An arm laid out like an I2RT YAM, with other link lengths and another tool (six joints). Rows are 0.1 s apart.
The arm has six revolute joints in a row. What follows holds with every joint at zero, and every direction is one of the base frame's. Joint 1 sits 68.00 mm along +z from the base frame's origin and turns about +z. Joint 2 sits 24.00 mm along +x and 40.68 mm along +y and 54.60 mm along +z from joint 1 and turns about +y. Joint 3 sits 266.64 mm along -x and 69.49 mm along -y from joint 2 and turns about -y. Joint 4 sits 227.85 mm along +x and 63.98 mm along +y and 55.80 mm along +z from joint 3 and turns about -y. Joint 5 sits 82.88 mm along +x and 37.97 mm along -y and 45.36 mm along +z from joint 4 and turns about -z. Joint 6 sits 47.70 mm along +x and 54.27 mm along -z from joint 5 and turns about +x. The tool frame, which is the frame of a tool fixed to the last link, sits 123.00 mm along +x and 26.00 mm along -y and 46.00 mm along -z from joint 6; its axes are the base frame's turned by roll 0.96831, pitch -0.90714 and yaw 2.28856 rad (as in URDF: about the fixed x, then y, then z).
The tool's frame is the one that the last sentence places.
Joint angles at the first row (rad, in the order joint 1, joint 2, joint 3, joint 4, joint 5, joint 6):
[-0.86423, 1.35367, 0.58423, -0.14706, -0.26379, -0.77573]
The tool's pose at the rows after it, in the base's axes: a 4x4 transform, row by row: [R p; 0 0 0 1], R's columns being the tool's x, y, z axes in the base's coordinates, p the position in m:
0.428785 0.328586 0.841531 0.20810; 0.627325 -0.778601 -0.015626 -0.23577; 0.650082 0.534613 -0.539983 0.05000; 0 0 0 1
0.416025 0.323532 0.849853 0.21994; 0.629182 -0.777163 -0.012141 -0.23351; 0.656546 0.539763 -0.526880 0.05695; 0 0 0 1
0.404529 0.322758 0.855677 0.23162; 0.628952 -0.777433 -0.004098 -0.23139; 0.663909 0.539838 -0.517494 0.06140; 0 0 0 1
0.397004 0.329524 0.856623 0.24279; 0.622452 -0.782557 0.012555 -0.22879; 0.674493 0.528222 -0.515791 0.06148; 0 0 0 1
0.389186 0.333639 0.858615 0.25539; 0.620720 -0.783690 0.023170 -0.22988; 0.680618 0.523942 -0.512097 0.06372; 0 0 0 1
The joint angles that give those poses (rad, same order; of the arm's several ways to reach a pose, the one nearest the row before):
[-0.82228, 1.35365, 0.61094, -0.15624, -0.25655, -0.73492]
[-0.78564, 1.35709, 0.63801, -0.16079, -0.24471, -0.70171]
[-0.75285, 1.37199, 0.66587, -0.16231, -0.23633, -0.67388]
[-0.72459, 1.40288, 0.69561, -0.16497, -0.23441, -0.65097]
[-0.70210, 1.43987, 0.73681, -0.16690, -0.23136, -0.63420]

